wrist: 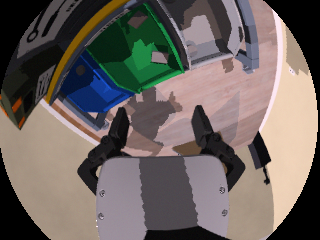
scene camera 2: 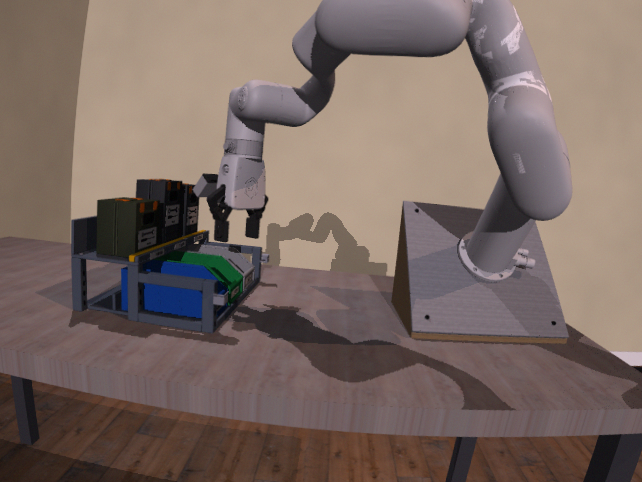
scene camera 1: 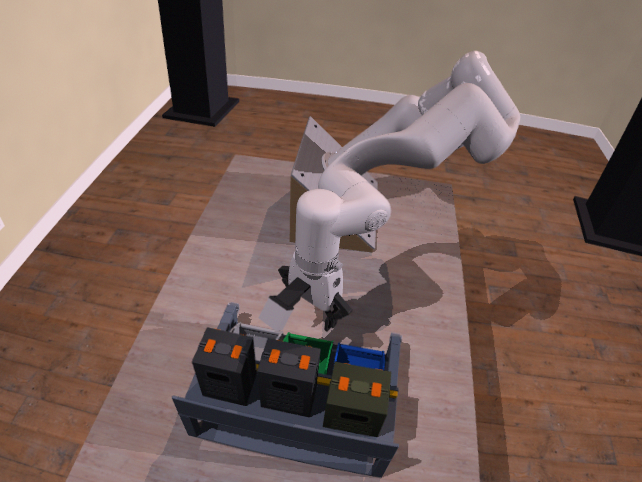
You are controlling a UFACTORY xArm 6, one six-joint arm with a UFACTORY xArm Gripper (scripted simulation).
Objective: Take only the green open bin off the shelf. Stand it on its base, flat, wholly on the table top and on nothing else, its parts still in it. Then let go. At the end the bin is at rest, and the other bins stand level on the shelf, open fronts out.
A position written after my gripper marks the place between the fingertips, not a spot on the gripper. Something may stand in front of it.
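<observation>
Visible to me: my gripper [scene camera 2: 236, 239], with the gripper [wrist: 160, 113] in the wrist view and the gripper [scene camera 1: 312, 314] again. There is a blue bin [scene camera 2: 177, 301]; further views give the blue bin [wrist: 88, 92] and the blue bin [scene camera 1: 358, 356]. A grey bin [scene camera 2: 231, 255] is present, and scene camera 1 also shows the grey bin [scene camera 1: 260, 334].
</observation>
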